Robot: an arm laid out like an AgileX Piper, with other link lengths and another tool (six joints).
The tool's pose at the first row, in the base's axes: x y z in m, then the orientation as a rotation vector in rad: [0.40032, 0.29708, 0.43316, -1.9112, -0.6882, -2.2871]
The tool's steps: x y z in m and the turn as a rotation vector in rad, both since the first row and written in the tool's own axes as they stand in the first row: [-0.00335, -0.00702, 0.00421, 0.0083, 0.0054, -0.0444]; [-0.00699, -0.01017, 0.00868, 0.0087, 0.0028, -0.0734]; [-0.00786, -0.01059, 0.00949, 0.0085, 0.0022, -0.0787]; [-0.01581, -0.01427, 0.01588, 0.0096, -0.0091, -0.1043]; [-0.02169, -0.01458, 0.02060, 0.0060, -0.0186, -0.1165]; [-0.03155, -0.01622, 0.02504, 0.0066, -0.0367, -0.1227]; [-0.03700, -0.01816, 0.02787, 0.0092, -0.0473, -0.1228]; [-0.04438, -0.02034, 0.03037, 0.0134, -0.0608, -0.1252]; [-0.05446, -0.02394, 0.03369, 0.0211, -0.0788, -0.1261]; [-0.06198, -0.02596, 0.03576, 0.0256, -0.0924, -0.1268]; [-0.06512, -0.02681, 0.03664, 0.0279, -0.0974, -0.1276]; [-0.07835, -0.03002, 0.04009, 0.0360, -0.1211, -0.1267]
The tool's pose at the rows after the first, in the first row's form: [0.40249, 0.30426, 0.42848, -1.9044, -0.7457, -2.3106]; [0.40629, 0.30802, 0.42466, -1.9096, -0.7793, -2.3248]; [0.40708, 0.30852, 0.42381, -1.9108, -0.7852, -2.3274]; [0.41338, 0.31255, 0.41596, -1.9264, -0.8171, -2.3317]; [0.41887, 0.31337, 0.41085, 1.9350, 0.8261, 2.3264]; [0.42451, 0.31440, 0.40153, 1.9482, 0.8316, 2.3020]; [0.42761, 0.31604, 0.39613, 1.9596, 0.8351, 2.2899]; [0.43076, 0.31735, 0.38879, 1.9724, 0.8424, 2.2732]; [0.43475, 0.31965, 0.37858, 1.9919, 0.8532, 2.2522]; [0.43758, 0.32061, 0.37110, 2.0060, 0.8595, 2.2360]; [0.43878, 0.32103, 0.36797, 2.0109, 0.8631, 2.2298]; [0.44371, 0.32234, 0.35489, 2.0372, 0.8728, 2.2025]
